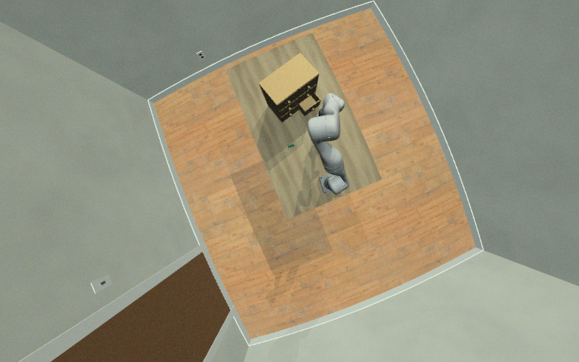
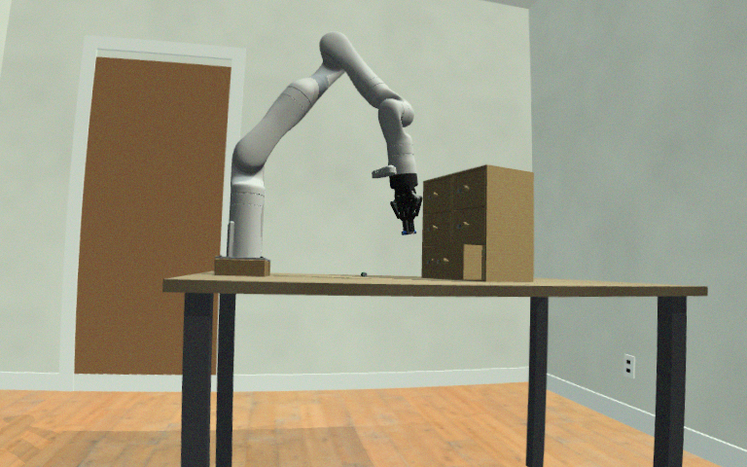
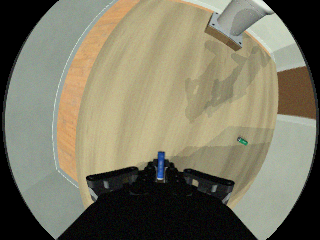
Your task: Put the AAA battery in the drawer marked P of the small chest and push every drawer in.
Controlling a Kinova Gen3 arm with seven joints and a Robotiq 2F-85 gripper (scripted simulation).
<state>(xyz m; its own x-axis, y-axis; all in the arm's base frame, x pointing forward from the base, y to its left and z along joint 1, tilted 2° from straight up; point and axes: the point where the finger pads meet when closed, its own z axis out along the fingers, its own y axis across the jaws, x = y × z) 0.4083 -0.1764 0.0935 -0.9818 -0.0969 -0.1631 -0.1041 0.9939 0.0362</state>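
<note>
Now: the blue AAA battery 10 mm below my hand. The rest, counted from my hand: green battery (20 mm behind, 260 mm to the left, 140 mm below); then drawer (190 mm ahead, 10 mm to the right, 110 mm below).
</note>
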